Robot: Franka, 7 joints.
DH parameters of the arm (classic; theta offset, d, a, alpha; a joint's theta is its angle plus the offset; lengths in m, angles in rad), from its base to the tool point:
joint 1: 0 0.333 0 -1.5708
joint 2: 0 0 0 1.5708
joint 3: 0 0.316 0.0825 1.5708
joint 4: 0 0 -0.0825 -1.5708
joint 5: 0 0.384 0 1.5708
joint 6: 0 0 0.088 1.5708
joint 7: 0 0.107 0 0
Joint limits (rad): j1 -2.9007..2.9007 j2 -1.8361..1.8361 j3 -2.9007..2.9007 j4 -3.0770..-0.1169 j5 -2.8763..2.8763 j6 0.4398..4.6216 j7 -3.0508..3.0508
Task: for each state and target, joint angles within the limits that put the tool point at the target. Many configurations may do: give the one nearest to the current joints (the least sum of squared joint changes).
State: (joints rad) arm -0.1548 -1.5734 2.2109 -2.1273 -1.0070 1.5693 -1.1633
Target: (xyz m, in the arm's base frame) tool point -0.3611 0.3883 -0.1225
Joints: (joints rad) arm 0.0225 -1.6518 2.5130 -1.5195 -1.0982 1.8458 -1.1633
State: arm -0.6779 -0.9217 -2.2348 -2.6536 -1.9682 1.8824 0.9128
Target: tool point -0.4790 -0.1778 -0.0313
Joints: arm -0.4869 -1.2549 -2.3360 -2.0045 -2.0715 1.9191 0.9128
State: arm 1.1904 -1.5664 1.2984 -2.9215 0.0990 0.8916 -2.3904
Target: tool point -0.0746 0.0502 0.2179
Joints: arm 1.3044 -1.2484 1.7949 -2.9988 0.6038 0.8475 -2.3904
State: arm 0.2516 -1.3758 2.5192 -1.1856 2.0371 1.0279 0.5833
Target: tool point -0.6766 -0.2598 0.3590
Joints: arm 0.4646 -1.0207 2.5942 -1.0520 2.0289 0.8428 0.5833
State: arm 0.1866 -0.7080 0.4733 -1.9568 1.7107 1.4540 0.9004
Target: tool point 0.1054 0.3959 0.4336
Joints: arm 0.2643 -0.5299 0.7152 -2.5482 1.5572 1.4297 0.9004
